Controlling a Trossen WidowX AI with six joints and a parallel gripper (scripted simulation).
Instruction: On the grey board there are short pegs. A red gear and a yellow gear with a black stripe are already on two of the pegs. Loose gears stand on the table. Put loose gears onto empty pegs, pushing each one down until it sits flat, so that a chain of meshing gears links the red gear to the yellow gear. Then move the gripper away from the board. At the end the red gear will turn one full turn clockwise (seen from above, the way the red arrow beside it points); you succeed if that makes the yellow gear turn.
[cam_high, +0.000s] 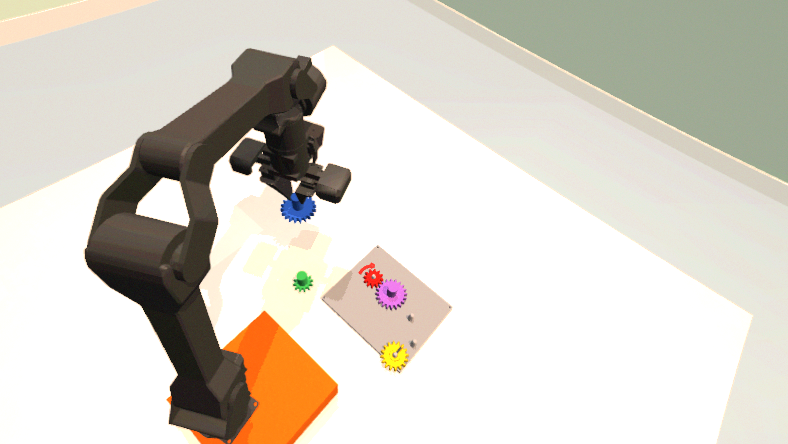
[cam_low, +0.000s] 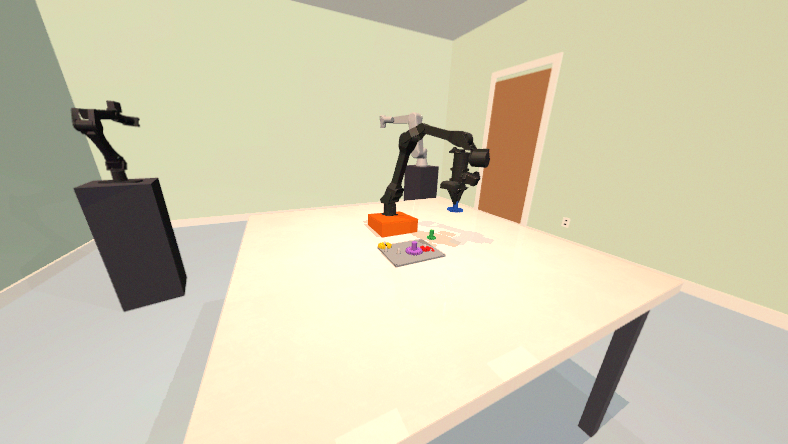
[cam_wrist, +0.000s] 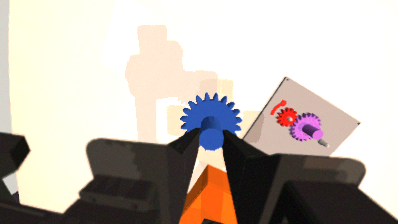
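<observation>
Now: gripper tip 7 cm past the small green gear, 5 cm to the left of it and 15 cm above it. Round my gripper tip: red gear 1 cm ahead, 17 cm to the right, 15 cm below; then blue gear 1 cm below; then purple gear 22 cm to the right, 14 cm below.
</observation>
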